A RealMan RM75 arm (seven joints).
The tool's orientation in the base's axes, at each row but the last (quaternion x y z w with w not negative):
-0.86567 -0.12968 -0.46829 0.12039
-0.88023 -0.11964 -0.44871 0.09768
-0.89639 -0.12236 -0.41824 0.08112
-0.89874 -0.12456 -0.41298 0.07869
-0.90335 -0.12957 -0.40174 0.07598
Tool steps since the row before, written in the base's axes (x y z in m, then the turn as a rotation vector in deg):
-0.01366 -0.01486 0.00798 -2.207 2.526 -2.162
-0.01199 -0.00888 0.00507 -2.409 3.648 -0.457
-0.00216 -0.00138 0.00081 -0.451 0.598 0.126
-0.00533 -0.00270 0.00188 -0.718 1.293 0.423
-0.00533 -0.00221 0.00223 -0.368 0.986 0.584
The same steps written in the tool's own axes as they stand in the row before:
-0.00215 0.00863 -0.01980 -2.703 -2.924 0.264
-0.00379 0.00455 -0.01460 -1.293 -4.163 -0.563
-0.00093 0.00067 -0.00243 -0.092 -0.707 -0.261
-0.00234 0.00097 -0.00573 0.077 -1.461 -0.476
-0.00215 0.00046 -0.00578 0.369 -1.069 -0.411

